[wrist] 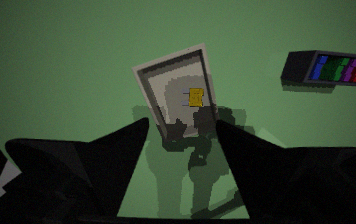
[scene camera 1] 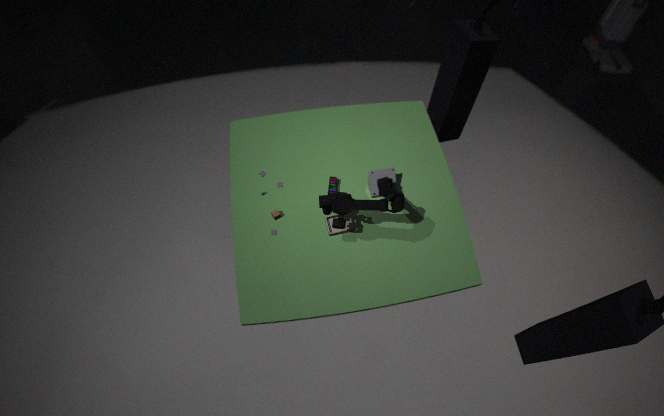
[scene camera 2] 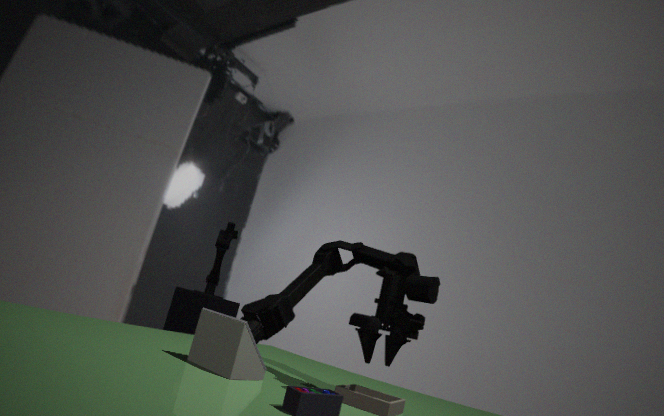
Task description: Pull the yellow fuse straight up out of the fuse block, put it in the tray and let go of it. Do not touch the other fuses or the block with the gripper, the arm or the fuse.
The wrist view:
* my gripper: 182, 122
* tray: 161, 80
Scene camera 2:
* my gripper: 377, 364
